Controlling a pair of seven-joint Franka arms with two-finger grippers.
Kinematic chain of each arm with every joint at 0, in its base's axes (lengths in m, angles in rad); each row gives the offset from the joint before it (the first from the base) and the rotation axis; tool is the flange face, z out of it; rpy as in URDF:
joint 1: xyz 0 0 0.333 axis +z
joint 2: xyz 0 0 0 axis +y
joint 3: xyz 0 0 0.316 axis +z
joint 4: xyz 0.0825 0 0 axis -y
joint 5: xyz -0.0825 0 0.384 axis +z
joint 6: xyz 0 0 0 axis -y
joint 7: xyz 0.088 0 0 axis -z
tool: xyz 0 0 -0.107 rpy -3.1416 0 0
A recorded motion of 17 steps. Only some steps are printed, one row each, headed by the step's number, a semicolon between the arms.
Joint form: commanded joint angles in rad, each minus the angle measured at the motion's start. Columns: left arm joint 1, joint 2, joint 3, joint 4, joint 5, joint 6, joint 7; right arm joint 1, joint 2, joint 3, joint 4, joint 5, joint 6, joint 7.
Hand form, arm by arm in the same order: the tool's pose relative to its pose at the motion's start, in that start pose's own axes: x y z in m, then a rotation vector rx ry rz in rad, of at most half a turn. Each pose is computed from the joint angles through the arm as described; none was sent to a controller.
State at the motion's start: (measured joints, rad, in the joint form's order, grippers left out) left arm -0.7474 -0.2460 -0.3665 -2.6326 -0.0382 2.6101 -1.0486; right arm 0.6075 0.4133 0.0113 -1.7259 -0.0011 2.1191 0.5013
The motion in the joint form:
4: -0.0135 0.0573 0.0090 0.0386 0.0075 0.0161 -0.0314; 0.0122 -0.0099 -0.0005 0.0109 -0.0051 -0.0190 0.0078
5: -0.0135 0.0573 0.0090 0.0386 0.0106 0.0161 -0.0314; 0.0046 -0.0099 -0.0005 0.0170 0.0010 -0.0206 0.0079
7: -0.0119 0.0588 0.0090 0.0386 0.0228 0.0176 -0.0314; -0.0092 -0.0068 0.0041 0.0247 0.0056 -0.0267 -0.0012
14: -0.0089 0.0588 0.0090 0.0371 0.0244 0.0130 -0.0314; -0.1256 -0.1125 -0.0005 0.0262 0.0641 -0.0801 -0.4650
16: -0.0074 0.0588 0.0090 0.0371 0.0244 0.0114 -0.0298; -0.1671 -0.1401 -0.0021 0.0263 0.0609 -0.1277 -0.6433
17: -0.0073 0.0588 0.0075 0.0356 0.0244 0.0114 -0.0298; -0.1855 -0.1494 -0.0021 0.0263 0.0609 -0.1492 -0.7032
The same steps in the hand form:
4: 0.0027 0.0130 0.0079 -0.0104 -0.0158 -0.0211; -0.0034 -0.0067 -0.0098 -0.0035 0.0040 -0.0065
5: 0.0026 0.0131 0.0079 -0.0097 -0.0145 -0.0184; -0.0001 -0.0031 -0.0125 0.0035 0.0053 0.0042
7: 0.0030 0.0129 0.0085 -0.0069 -0.0093 -0.0094; 0.0039 0.0017 -0.0135 0.0080 0.0011 0.0070
14: 0.0036 0.0113 0.0095 -0.0007 -0.0110 -0.0109; 0.0244 0.0751 -0.0786 0.0702 0.0457 -0.3118
16: 0.0041 0.0108 0.0097 0.0009 -0.0116 -0.0107; 0.0267 0.1035 -0.0920 0.0613 0.0336 -0.4505
17: 0.0033 0.0106 0.0102 0.0022 -0.0123 -0.0093; 0.0273 0.1156 -0.0959 0.0600 0.0237 -0.4929

